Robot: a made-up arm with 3 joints. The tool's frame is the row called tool.
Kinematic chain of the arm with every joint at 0, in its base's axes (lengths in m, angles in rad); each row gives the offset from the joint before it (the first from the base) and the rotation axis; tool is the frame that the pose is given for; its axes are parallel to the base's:
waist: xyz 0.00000 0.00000 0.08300 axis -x
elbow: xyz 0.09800 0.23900 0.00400 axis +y
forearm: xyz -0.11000 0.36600 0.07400 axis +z
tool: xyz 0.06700 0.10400 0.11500
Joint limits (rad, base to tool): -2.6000..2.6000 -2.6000..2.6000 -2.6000..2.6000
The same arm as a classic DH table. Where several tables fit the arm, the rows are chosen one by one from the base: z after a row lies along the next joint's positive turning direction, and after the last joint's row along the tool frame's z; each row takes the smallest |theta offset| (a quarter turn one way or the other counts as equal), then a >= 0, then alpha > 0; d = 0 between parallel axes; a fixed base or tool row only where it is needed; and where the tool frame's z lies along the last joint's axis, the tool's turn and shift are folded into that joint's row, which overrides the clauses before.
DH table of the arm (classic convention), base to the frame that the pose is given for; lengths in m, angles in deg. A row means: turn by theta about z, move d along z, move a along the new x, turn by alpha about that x. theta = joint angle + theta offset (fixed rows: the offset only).
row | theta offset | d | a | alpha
base (fixed) | -90 | 0.083 | 0 | 90
waist | 90 | -0.098 | 0.004 | -90
elbow | -90 | 0.605 | 0.11 | -90
forearm | 57.21 | 0 | -0.1237 | 0
tool (fixed) | 122.79 | 0.189 | 0 | 0
Joint limits (deg, base to tool): -148.97..148.97 -148.97..148.97 -148.97..148.97

